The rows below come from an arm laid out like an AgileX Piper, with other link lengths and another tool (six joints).
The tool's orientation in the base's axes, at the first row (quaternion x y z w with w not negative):
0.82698, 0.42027, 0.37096, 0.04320
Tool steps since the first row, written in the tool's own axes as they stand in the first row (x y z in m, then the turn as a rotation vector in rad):
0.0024, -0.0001, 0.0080, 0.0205, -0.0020, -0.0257
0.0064, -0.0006, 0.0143, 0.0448, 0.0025, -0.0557
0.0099, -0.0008, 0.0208, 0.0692, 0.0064, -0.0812
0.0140, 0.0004, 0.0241, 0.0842, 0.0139, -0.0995
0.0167, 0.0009, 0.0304, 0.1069, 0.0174, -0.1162
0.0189, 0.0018, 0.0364, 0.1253, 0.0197, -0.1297
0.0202, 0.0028, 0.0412, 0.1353, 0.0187, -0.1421
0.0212, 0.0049, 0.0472, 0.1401, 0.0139, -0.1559
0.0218, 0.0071, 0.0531, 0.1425, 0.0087, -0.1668
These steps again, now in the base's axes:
0.0060, 0.0037, -0.0044, -0.0104, 0.0100, 0.0296
0.0113, 0.0085, -0.0068, -0.0179, 0.0176, 0.0670
0.0167, 0.0127, -0.0096, -0.0228, 0.0267, 0.1009
0.0211, 0.0157, -0.0091, -0.0242, 0.0284, 0.1257
0.0266, 0.0189, -0.0119, -0.0243, 0.0386, 0.1522
0.0319, 0.0213, -0.0146, -0.0247, 0.0473, 0.1734
0.0361, 0.0228, -0.0170, -0.0297, 0.0522, 0.1877
0.0418, 0.0236, -0.0199, -0.0400, 0.0555, 0.1986
0.0473, 0.0240, -0.0230, -0.0497, 0.0579, 0.2059

